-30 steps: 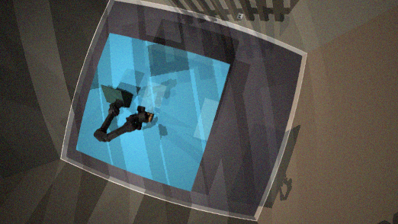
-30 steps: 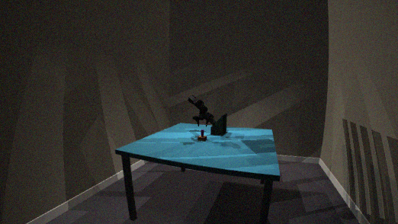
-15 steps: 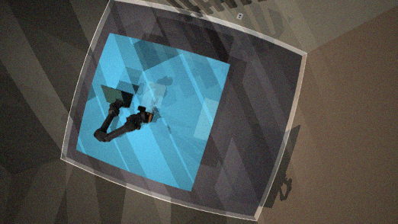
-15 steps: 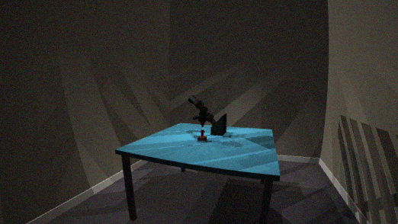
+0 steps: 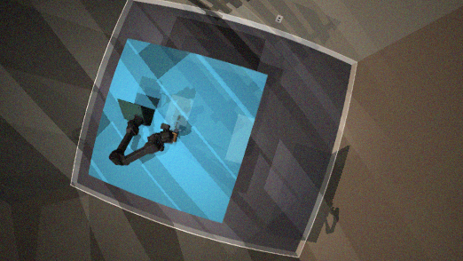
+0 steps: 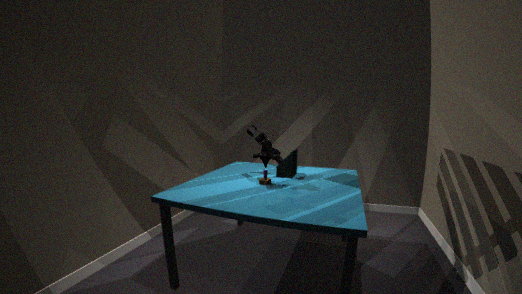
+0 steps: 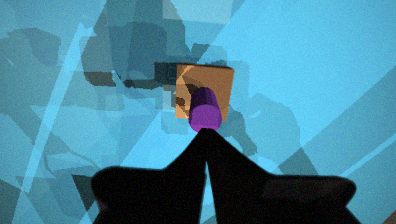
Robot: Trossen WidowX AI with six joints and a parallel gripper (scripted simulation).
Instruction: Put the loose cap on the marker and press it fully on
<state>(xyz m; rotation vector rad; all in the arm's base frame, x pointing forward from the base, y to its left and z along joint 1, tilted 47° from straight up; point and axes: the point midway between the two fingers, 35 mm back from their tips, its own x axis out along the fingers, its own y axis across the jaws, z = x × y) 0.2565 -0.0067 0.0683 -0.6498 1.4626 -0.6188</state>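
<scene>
Right now my gripper tip is 5 cm above the purple cap. From my gripper tip the other things lie so: orange holder block (11 cm below).
</scene>
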